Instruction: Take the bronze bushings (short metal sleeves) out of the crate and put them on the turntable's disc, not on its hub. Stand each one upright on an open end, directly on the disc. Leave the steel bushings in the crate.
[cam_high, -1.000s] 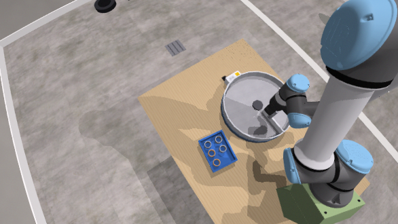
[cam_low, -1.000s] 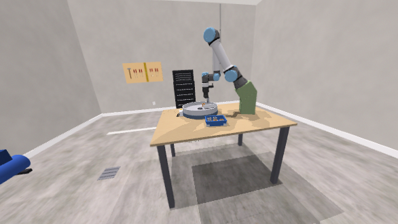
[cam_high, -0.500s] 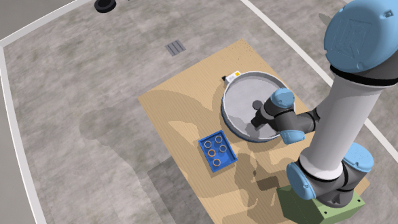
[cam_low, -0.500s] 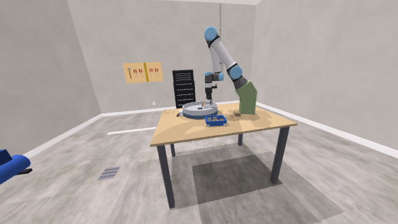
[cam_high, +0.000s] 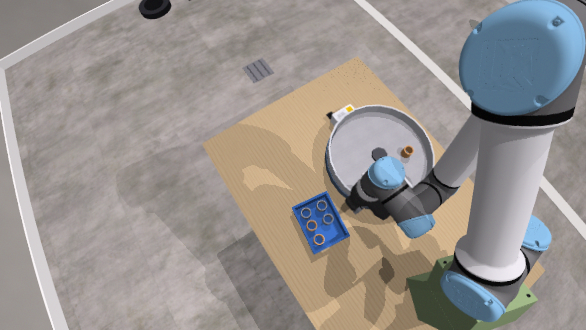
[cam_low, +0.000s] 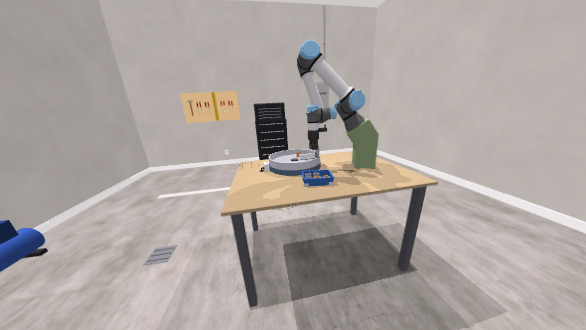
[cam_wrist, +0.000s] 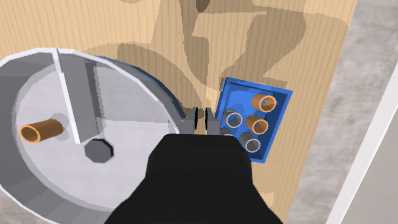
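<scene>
The blue crate is 12 cm to the left of my hand, 12 cm below it and 2 cm ahead of it. Round my hand: grey turntable disc 21 cm to the right, 16 cm ahead, 9 cm below.
</scene>
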